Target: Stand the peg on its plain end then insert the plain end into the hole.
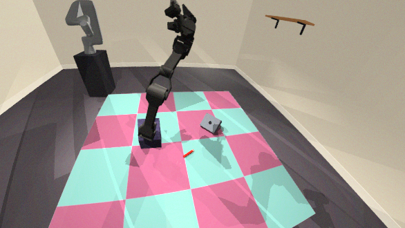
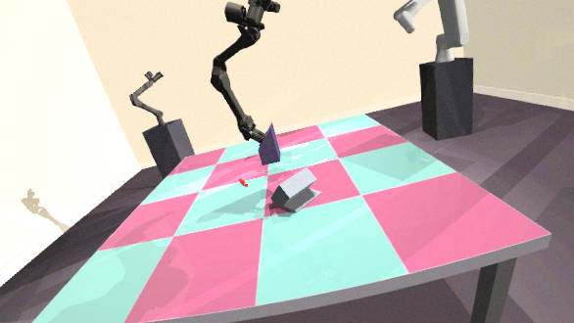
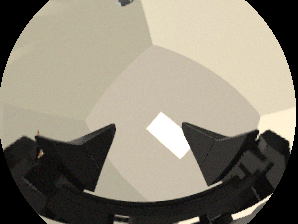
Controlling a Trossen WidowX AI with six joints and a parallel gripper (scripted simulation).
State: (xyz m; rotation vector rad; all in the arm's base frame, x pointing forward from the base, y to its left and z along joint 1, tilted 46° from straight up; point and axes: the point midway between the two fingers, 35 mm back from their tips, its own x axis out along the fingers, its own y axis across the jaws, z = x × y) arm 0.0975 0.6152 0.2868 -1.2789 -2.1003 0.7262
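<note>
Right now the red peg is 770 mm below my gripper tip, 300 mm to the right of it and 110 mm ahead of it. Also, from my gripper tip: sloped grey panel 740 mm below, 280 mm ahead, 70 mm to the right.
</note>
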